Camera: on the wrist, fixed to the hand. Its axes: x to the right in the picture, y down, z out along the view.
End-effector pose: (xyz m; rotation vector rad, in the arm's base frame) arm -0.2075 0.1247 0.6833 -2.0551 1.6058 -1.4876
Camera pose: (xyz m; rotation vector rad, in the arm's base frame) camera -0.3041 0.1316 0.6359 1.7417 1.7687 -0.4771
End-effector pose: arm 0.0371 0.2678 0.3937 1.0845 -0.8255 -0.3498
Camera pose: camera 0.0445 0.3592 0.4504 -0.7546 -0.6051 2.3810
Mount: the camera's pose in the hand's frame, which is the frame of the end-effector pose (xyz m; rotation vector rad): -0.0284 0.0903 -0.0516 0.0568 1.0337 2.9294
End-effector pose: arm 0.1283 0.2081 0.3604 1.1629 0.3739 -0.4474
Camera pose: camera 0.1484 0.2899 0.4277 0.7423 -0.7108 2.6646
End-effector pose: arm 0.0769 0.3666 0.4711 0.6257 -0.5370 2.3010
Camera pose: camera 0.0171 0.3181 0.3956 1.0404 0.2186 -0.9157
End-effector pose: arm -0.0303 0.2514 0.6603 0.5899 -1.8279 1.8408
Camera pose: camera -0.0612 0.3024 0.5705 2.1252 0.3096 -0.8055
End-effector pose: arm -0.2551 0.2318 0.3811 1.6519 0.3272 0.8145
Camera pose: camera -0.3292 0.2297 0.4594 -0.1003 1.1841 -2.0416
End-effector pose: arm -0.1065 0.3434 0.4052 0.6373 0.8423 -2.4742
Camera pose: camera -0.0207 0.3199 0.3443 1.3013 -0.3381 0.5842
